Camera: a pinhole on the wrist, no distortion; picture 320 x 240 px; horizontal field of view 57.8 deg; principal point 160.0 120.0 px. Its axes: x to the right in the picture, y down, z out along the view. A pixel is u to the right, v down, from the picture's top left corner.
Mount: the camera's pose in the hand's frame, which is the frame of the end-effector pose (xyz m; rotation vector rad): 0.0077 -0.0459 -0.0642 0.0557 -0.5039 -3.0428
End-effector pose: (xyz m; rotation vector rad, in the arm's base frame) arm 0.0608 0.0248 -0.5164 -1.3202 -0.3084 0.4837
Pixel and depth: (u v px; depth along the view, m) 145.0 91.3 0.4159
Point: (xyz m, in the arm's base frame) -0.1047 0.3189 -0.5686
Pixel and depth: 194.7 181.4 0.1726
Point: -0.0041 0.1042 -0.4645
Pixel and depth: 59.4 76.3 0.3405
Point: 0.0169 0.3064 -0.5822
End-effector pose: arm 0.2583 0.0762 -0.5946 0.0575 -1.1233 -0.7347
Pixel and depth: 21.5 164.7 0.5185
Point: -0.0397 0.1337 -0.1734
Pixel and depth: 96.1 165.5 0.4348
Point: -0.0137 0.1704 -0.3413
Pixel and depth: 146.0 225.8 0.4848
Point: -0.1425 0.1643 -0.3956
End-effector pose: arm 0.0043 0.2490 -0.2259 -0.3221 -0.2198 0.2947
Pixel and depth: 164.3 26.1 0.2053
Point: -0.0515 0.3516 -0.1550
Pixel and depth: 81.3 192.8 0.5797
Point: -0.0004 0.4552 0.2894
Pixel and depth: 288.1 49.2 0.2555
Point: -0.1690 0.3337 -0.1328
